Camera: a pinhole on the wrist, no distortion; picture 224 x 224 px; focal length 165.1 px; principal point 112.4 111.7 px. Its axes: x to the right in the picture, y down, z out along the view. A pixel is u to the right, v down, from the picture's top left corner.
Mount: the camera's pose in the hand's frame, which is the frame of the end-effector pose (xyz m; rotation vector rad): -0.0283 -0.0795 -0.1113 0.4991 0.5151 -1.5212
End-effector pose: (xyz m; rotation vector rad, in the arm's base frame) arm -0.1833 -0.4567 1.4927 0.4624 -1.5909 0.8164
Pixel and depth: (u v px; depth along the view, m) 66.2 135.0 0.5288
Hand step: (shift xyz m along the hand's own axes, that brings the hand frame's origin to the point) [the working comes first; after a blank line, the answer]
In the camera's frame: -0.1480 0.0746 0.5288

0.0515 -0.2806 0.3989
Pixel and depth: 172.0 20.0 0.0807
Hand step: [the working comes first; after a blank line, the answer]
In the camera's frame: 0.0291 -0.0448 0.0807

-0.0730 -0.1511 -0.0639
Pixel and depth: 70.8 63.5 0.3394
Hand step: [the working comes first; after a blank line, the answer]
In the camera's frame: -0.0855 -0.0991 0.3394

-0.1242 -0.2151 0.2123
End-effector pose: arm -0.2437 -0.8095 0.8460 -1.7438 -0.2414 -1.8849
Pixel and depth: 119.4 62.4 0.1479
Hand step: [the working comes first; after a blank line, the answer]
In the camera's frame: 0.0063 -0.0442 0.1479

-0.0716 -0.1733 0.0035
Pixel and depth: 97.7 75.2 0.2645
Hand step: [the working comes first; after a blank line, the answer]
In the camera's frame: -0.0236 -0.0585 0.2645

-0.0848 -0.2197 0.1147
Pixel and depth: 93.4 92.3 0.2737
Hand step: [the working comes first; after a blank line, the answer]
In the camera's frame: -0.0315 -0.0322 0.2737

-0.0583 -0.2191 0.1265
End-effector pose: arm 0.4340 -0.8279 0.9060 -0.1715 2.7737 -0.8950
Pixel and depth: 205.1 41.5 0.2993
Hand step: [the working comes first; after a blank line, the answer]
In the camera's frame: 0.1681 -0.1273 0.2993

-0.1559 -0.3931 0.0279
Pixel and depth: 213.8 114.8 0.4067
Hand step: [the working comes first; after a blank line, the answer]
In the camera's frame: 0.2498 0.0076 0.4067

-0.0214 -0.5240 0.0626
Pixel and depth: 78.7 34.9 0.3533
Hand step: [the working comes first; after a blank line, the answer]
In the camera's frame: -0.0721 -0.1643 0.3533

-0.1895 -0.2338 0.2162
